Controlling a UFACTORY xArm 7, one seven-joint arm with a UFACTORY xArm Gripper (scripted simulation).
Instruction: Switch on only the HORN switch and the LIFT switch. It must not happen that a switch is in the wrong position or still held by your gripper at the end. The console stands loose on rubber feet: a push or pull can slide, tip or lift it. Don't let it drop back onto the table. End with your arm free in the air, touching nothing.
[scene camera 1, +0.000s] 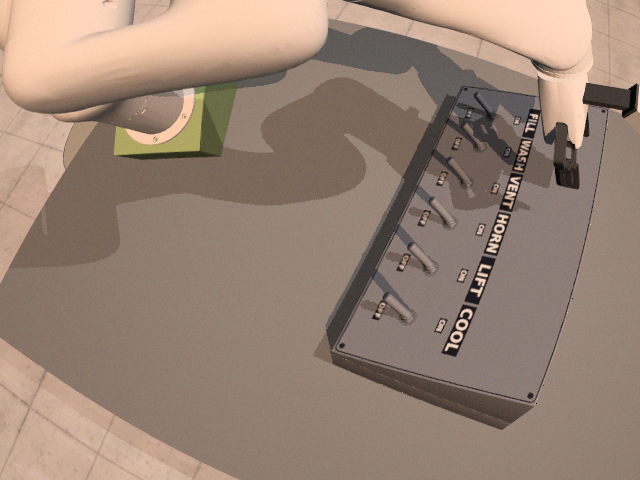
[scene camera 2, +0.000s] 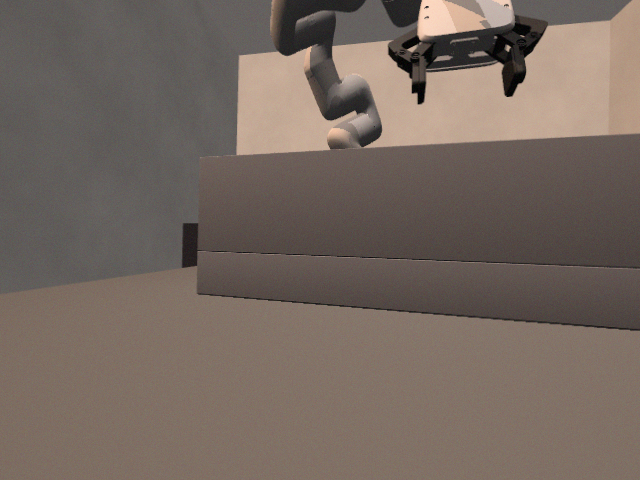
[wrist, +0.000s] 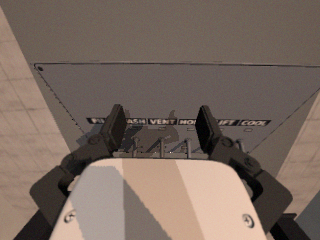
The pictures show: the gripper and a grey console.
The gripper is seen too in scene camera 1 and in the wrist view.
